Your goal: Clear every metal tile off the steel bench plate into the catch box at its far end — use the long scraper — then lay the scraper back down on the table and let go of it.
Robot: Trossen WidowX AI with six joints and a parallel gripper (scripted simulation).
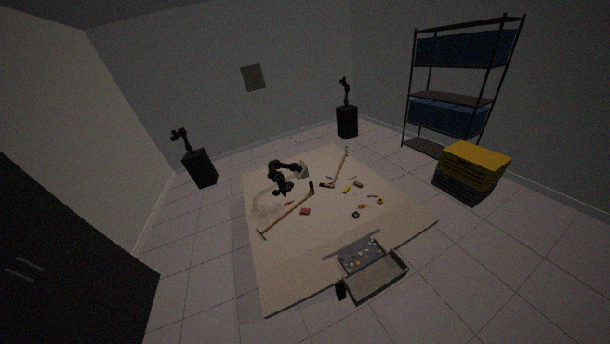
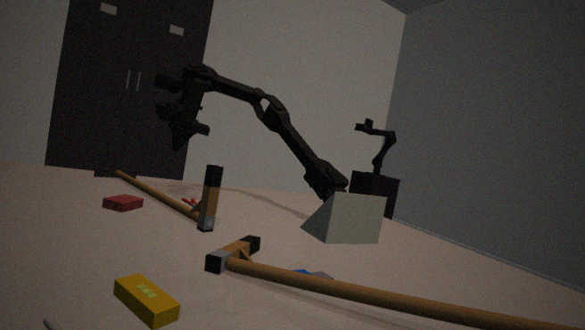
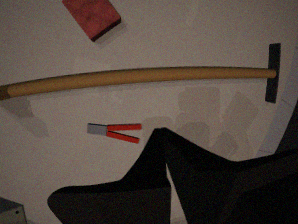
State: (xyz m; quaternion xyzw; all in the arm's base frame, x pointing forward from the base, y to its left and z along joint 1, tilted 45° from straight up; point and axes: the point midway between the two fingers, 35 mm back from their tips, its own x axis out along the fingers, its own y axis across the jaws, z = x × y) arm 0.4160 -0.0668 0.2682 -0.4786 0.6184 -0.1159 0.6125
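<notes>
My gripper tip is now 8 cm above the long scraper and 4 cm short of it. The rest, counted from my gripper tip: red block 13 cm below, 12 cm to the left, 10 cm ahead; red clip 14 cm below, 7 cm behind, 2 cm to the left; yellow block 54 cm to the left, 13 cm below, 2 cm ahead.
</notes>
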